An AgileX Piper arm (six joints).
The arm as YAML. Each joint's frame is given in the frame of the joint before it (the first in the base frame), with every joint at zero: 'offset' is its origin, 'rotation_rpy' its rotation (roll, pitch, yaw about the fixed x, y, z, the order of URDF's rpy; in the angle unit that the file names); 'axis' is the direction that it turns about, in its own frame. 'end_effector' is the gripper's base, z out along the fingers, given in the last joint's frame.
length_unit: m
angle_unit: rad
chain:
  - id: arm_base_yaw
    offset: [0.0, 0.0, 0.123]
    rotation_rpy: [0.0, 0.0, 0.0]
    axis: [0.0, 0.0, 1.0]
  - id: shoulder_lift
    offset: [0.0, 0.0, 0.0]
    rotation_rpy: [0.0, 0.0, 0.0]
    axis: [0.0, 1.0, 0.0]
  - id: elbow
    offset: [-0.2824, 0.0, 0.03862]
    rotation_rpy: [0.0, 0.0, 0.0]
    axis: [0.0, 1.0, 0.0]
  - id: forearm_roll
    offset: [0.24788, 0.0, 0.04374]
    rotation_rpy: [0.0, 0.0, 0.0]
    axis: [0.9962, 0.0, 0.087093]
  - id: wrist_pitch
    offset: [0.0, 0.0, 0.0]
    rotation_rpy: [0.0, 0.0, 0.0]
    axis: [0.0, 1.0, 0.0]
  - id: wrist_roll
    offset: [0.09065, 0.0, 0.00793]
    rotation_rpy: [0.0, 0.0, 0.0]
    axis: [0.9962, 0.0, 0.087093]
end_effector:
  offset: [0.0, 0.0, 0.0]
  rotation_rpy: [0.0, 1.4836, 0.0]
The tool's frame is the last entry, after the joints.
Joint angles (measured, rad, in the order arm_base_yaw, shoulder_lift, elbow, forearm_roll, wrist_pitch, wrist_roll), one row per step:
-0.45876, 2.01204, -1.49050, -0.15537, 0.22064, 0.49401
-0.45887, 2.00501, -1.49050, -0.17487, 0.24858, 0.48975
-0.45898, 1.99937, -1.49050, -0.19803, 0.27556, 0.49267
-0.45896, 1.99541, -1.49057, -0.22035, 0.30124, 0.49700
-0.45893, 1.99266, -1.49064, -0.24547, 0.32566, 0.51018
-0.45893, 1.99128, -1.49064, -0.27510, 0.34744, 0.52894
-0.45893, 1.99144, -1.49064, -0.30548, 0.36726, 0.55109
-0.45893, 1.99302, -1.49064, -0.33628, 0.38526, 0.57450
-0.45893, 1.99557, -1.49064, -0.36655, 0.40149, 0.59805
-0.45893, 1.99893, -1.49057, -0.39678, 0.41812, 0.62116
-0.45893, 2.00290, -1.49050, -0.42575, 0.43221, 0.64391
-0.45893, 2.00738, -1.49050, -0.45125, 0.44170, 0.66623
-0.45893, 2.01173, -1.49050, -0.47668, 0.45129, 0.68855
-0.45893, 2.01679, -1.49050, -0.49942, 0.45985, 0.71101
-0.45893, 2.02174, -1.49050, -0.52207, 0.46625, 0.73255
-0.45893, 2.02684, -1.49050, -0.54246, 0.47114, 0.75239
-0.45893, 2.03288, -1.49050, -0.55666, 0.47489, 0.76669
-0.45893, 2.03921, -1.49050, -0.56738, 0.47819, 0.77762
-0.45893, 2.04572, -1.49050, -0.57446, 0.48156, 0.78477
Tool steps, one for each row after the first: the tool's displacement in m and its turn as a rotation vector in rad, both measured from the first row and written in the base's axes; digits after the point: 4 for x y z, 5 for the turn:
-0.0024, 0.0002, 0.0013, -0.01145, 0.02874, 0.00648
-0.0047, 0.0002, 0.0022, -0.02095, 0.05660, 0.00953
-0.0068, 0.0001, 0.0024, -0.02890, 0.08383, 0.01104
-0.0088, -0.0002, 0.0022, -0.03354, 0.10865, 0.00754
-0.0106, -0.0008, 0.0017, -0.03910, 0.13187, 0.00180
-0.0122, -0.0016, 0.0006, -0.04367, 0.15345, -0.00624
-0.0136, -0.0025, -0.0009, -0.04838, 0.17406, -0.01522
-0.0148, -0.0035, -0.0026, -0.05328, 0.19338, -0.02464
-0.0161, -0.0046, -0.0047, -0.05852, 0.21372, -0.03444
-0.0171, -0.0058, -0.0069, -0.06393, 0.23165, -0.04414
-0.0176, -0.0069, -0.0091, -0.06810, 0.24440, -0.05354
-0.0183, -0.0079, -0.0111, -0.07260, 0.25684, -0.06325
-0.0187, -0.0090, -0.0134, -0.07497, 0.26770, -0.07372
-0.0190, -0.0100, -0.0155, -0.07865, 0.27664, -0.08293
-0.0192, -0.0109, -0.0177, -0.08184, 0.28411, -0.09121
-0.0192, -0.0117, -0.0203, -0.08286, 0.29156, -0.09722
-0.0191, -0.0123, -0.0231, -0.08284, 0.29911, -0.10188
-0.0190, -0.0128, -0.0260, -0.08180, 0.30730, -0.10518

